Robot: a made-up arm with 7 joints.
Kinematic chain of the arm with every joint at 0, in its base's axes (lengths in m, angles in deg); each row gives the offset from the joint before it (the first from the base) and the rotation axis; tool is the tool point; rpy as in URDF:
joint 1: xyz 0 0 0.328 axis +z
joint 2: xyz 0 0 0 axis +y
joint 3: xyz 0 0 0.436 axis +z
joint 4: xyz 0.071 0 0 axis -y
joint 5: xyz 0.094 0 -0.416 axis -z
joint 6: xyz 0 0 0 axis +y
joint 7: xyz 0.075 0 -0.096 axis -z
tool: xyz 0 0 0 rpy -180 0 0
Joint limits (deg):
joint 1: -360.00..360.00
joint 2: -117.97..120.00
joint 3: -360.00..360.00
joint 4: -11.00..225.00
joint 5: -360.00..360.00
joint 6: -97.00..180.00
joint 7: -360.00..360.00
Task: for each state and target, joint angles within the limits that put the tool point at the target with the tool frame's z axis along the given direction. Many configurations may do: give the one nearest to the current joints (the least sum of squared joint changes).
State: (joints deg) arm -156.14 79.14 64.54 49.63 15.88 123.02 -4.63
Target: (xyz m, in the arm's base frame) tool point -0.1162 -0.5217 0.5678 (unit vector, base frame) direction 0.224 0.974 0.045
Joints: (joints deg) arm -160.53 67.26 96.56 79.82 29.28 135.43 -4.63
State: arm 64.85 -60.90 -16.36 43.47 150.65 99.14 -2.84
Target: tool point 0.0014 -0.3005 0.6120 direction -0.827 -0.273 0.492
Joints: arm 42.47 -109.50 -48.65 23.97 118.92 116.56 -2.84
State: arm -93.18 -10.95 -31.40 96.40 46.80 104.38 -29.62
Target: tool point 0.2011 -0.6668 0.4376 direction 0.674 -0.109 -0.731
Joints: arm -62.31 22.15 -14.95 73.24 62.77 51.56 -29.62
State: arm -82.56 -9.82 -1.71 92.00 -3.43 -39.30 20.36
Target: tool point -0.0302 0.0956 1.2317 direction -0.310 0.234 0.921
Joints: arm -75.98 -22.70 7.89 131.21 19.85 -48.03 20.36
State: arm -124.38 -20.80 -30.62 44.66 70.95 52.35 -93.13
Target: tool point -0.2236 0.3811 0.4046 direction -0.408 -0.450 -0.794
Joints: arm -169.11 -8.15 -72.29 38.10 32.93 58.16 -93.13
